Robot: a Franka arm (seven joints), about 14 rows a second.
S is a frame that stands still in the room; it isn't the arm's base.
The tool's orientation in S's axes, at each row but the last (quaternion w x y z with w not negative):
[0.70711, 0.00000, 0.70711, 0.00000]
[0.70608, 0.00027, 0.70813, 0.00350]
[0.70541, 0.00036, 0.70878, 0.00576]
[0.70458, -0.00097, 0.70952, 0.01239]
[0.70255, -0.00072, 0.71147, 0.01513]
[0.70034, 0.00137, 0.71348, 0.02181]
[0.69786, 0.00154, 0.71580, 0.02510]
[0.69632, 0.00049, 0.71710, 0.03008]
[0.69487, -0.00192, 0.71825, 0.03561]
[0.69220, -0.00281, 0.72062, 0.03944]
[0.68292, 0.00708, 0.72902, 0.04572]
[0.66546, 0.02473, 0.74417, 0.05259]
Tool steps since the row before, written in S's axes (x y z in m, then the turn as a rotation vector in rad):
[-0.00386, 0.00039, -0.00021, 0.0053, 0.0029, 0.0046]
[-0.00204, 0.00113, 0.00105, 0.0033, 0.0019, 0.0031]
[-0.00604, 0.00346, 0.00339, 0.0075, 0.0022, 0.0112]
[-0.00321, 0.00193, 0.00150, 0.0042, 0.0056, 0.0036]
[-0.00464, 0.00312, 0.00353, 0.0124, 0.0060, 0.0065]
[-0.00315, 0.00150, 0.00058, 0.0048, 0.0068, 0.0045]
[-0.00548, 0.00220, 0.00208, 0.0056, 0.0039, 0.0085]
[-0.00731, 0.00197, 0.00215, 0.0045, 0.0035, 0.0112]
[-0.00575, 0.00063, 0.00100, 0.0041, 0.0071, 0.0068]
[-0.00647, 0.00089, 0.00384, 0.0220, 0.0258, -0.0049]
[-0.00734, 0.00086, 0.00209, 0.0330, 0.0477, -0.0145]
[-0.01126, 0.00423, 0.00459, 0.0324, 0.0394, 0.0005]
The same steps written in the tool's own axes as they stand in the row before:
[0.00021, 0.00039, -0.00386, -0.0046, 0.0029, 0.0053]
[-0.00104, 0.00114, -0.00204, -0.0031, 0.0019, 0.0033]
[-0.00333, 0.00354, -0.00603, -0.0112, 0.0022, 0.0075]
[-0.00145, 0.00201, -0.00318, -0.0035, 0.0056, 0.0043]
[-0.00341, 0.00329, -0.00461, -0.0065, 0.0059, 0.0125]
[-0.00047, 0.00161, -0.00311, -0.0044, 0.0068, 0.0049]
[-0.00185, 0.00246, -0.00545, -0.0085, 0.0040, 0.0055]
[-0.00184, 0.00236, -0.00728, -0.0112, 0.0038, 0.0043]
[-0.00077, 0.00098, -0.00574, -0.0066, 0.0072, 0.0043]
[-0.00352, 0.00147, -0.00655, 0.0053, 0.0242, 0.0237]
[-0.00152, 0.00140, -0.00740, 0.0157, 0.0447, 0.0365]
[-0.00281, 0.00509, -0.01149, 0.0000, 0.0381, 0.0339]

